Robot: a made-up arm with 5 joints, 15 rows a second.
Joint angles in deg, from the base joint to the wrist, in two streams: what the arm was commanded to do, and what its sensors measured. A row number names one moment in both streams.
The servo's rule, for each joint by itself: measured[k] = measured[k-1] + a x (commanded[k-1-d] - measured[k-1]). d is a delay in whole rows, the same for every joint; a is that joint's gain. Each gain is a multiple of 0.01, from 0.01 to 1. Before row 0 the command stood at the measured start. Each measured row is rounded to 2 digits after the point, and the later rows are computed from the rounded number. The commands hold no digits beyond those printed.
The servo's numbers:
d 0
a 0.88 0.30 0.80 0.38 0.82
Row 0, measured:
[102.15, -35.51, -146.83, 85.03, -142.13]
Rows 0 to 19, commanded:
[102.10, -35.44, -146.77, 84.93, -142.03]
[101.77, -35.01, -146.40, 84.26, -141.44]
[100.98, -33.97, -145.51, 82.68, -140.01]
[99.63, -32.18, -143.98, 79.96, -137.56]
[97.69, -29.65, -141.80, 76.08, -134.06]
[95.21, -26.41, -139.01, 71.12, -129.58]
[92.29, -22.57, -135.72, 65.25, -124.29]
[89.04, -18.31, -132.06, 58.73, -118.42]
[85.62, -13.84, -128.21, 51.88, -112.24]
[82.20, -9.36, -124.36, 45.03, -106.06]
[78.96, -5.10, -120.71, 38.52, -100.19]
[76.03, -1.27, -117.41, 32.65, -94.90]
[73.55, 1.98, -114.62, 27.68, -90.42]
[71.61, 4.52, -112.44, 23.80, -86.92]
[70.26, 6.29, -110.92, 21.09, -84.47]
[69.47, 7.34, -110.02, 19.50, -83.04]
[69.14, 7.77, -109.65, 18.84, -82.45]
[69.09, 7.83, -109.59, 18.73, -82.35]
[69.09, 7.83, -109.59, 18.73, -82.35]
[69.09, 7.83, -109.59, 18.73, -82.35]
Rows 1 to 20, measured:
[102.11, -35.49, -146.78, 84.99, -142.05]
[101.81, -35.35, -146.48, 84.71, -141.55]
[101.08, -34.94, -145.70, 83.94, -140.29]
[99.80, -34.11, -144.32, 82.43, -138.05]
[97.94, -32.77, -142.30, 80.02, -134.78]
[95.54, -30.86, -139.67, 76.64, -130.52]
[92.68, -28.37, -136.51, 72.31, -125.41]
[89.48, -25.35, -132.95, 67.15, -119.68]
[86.08, -21.90, -129.16, 61.35, -113.58]
[82.67, -18.14, -125.32, 55.15, -107.41]
[79.41, -14.23, -121.63, 48.83, -101.49]
[76.44, -10.34, -118.25, 42.68, -96.09]
[73.90, -6.64, -115.35, 36.98, -91.44]
[71.88, -3.29, -113.02, 31.97, -87.73]
[70.45, -0.42, -111.34, 27.84, -85.06]
[69.59, 1.91, -110.28, 24.67, -83.40]
[69.19, 3.67, -109.78, 22.45, -82.62]
[69.10, 4.92, -109.63, 21.04, -82.40]
[69.09, 5.79, -109.60, 20.16, -82.36]
[69.09, 6.40, -109.59, 19.62, -82.35]

